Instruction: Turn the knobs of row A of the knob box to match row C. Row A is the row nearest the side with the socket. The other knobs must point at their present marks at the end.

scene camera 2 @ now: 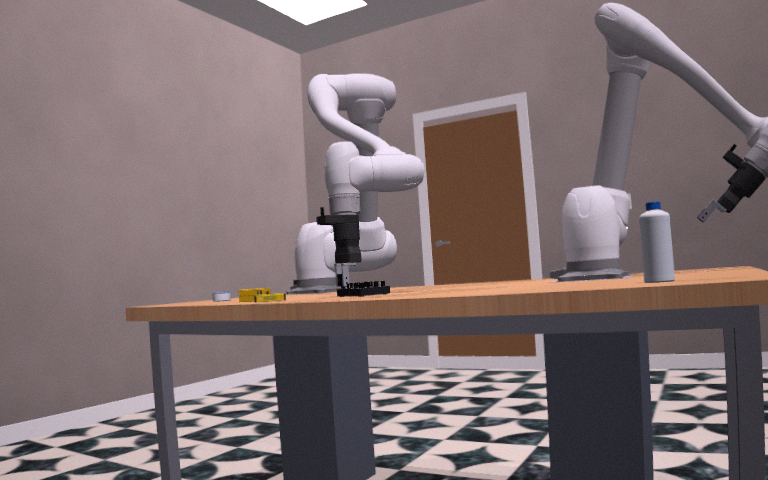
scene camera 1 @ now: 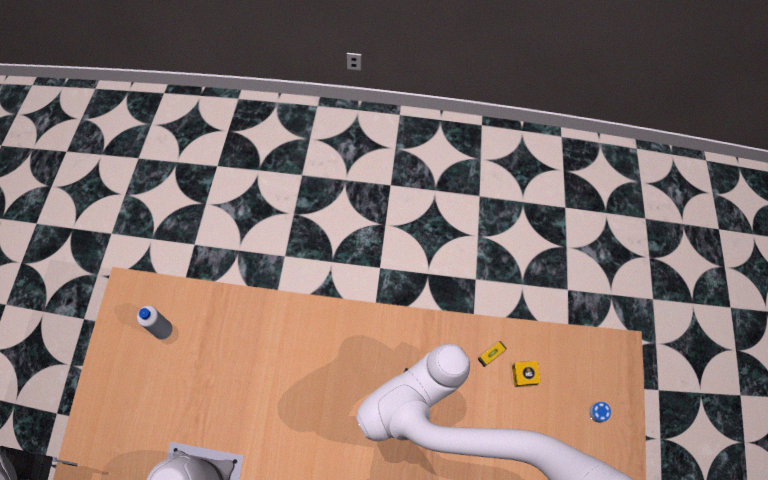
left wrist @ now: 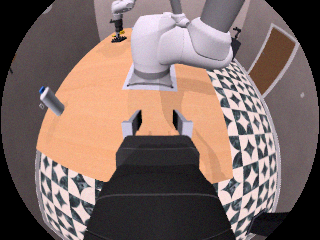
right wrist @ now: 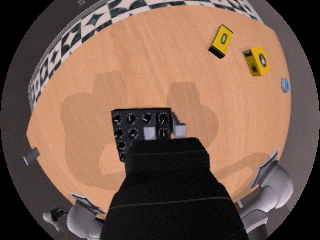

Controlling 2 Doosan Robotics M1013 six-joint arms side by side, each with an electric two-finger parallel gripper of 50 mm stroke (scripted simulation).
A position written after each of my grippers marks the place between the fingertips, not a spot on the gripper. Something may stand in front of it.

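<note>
Left gripper point(scene camera 2: 700, 220), point(left wrist: 157, 116). Right gripper point(scene camera 2: 343, 286), point(right wrist: 163, 118). White bottle point(scene camera 2: 657, 253).
</note>
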